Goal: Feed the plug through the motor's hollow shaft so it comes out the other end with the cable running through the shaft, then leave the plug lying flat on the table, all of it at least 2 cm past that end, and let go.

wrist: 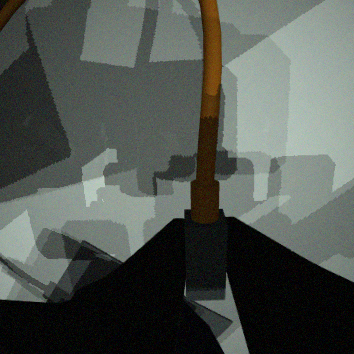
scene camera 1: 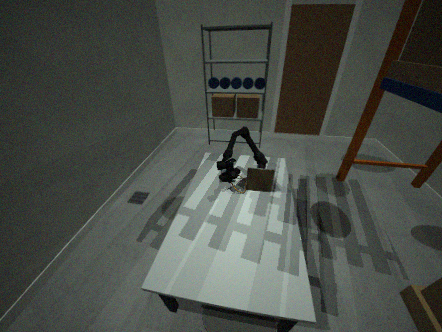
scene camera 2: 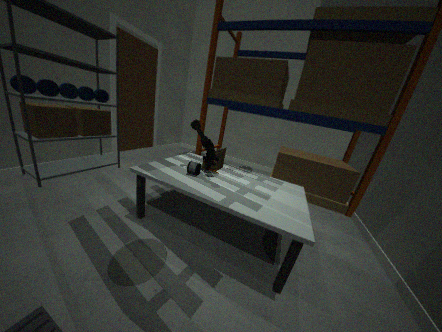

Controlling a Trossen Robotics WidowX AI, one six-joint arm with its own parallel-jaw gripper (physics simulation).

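Seen in the pictures: gripper, fingertip midpoint: [wrist: 203, 228] [scene camera 1: 229, 182] [scene camera 2: 207, 169]; arm's base, origin of the base link: [scene camera 1: 261, 171].
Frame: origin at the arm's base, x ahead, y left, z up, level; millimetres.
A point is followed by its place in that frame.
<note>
The black plug [wrist: 205, 260] @(x 247, y 101, z -71 mm), with an orange cable [wrist: 211, 60] @(x 199, y 143, z -83 mm) [scene camera 1: 240, 191] @(x 149, y 165, z -112 mm) leaving its end, is between the fingers of my gripper [wrist: 203, 228] @(x 244, y 105, z -84 mm) [scene camera 1: 230, 181] @(x 244, y 105, z -84 mm) [scene camera 2: 211, 170] @(x 244, y 105, z -84 mm). The gripper is shut on the plug, and the cable runs up and away in the wrist view. The plug's height above the table is hard to tell. The motor [scene camera 2: 193, 168] @(x 344, y 24, z -74 mm) is a dark cylinder with a pale band, lying on its side near the table's edge, left of the gripper in scene camera 2. In scene camera 1 it cannot be told apart from the dark arm. Its shaft opening is too small to make out.
A brown box-like panel [scene camera 1: 260, 180] @(x -3, y 92, z -27 mm) [scene camera 2: 220, 157] @(x 20, y 94, z -6 mm) stands on the white table [scene camera 1: 225, 280] @(x 97, y 824, z -141 mm) [scene camera 2: 295, 220] @(x 370, y 870, z -141 mm), right of the gripper and close to the cable in scene camera 1. Striped shadows cross the table. A wire shelf [scene camera 1: 238, 61] and an orange-posted rack [scene camera 1: 368, 107] stand beyond it.
</note>
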